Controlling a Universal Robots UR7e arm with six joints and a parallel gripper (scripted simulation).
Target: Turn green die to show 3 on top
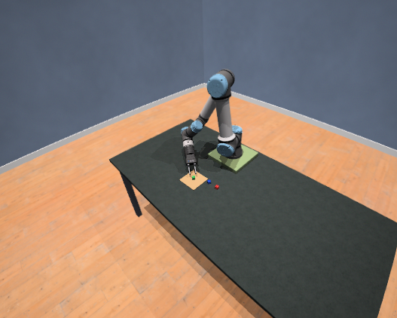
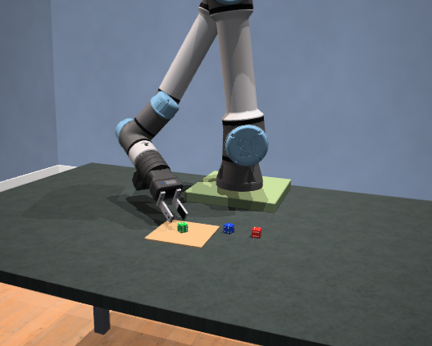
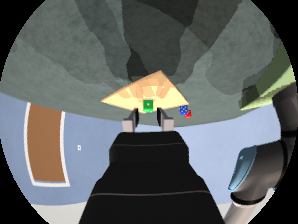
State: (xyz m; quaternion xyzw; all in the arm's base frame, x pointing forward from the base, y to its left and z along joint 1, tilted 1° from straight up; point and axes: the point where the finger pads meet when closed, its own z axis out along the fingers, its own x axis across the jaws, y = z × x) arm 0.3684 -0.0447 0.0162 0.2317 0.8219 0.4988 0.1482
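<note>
Right now the green die is 30 mm to the left of my hand, 30 mm below it and 20 mm ahead of it. Round my hand: red die 200 mm to the left, 40 mm behind, 30 mm below; then tan mat 40 mm below, 30 mm to the left, 20 mm ahead; then blue die 130 mm to the left, 40 mm behind, 30 mm below.
</note>
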